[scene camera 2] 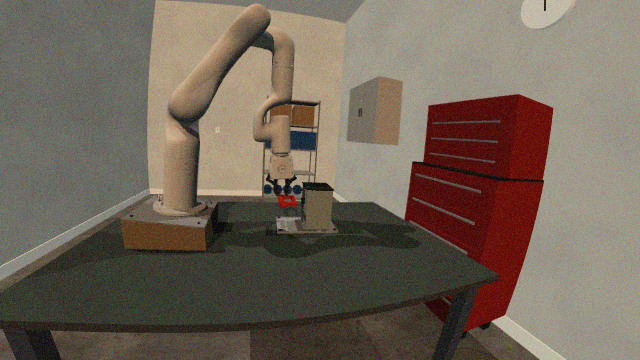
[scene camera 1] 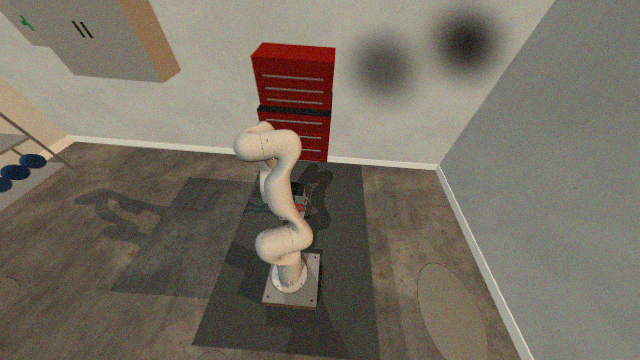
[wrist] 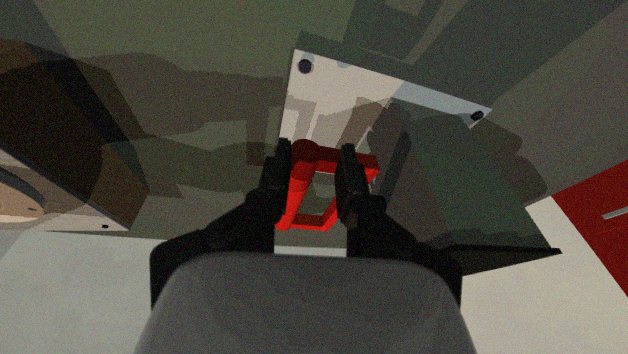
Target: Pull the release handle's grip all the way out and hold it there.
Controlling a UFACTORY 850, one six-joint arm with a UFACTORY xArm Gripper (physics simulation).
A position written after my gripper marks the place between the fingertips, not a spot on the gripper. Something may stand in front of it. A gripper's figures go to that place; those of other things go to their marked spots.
My gripper (wrist: 314, 156) is 0.13 m from the lens. A base plate (wrist: 332, 101) is 0.23 m from the lens.
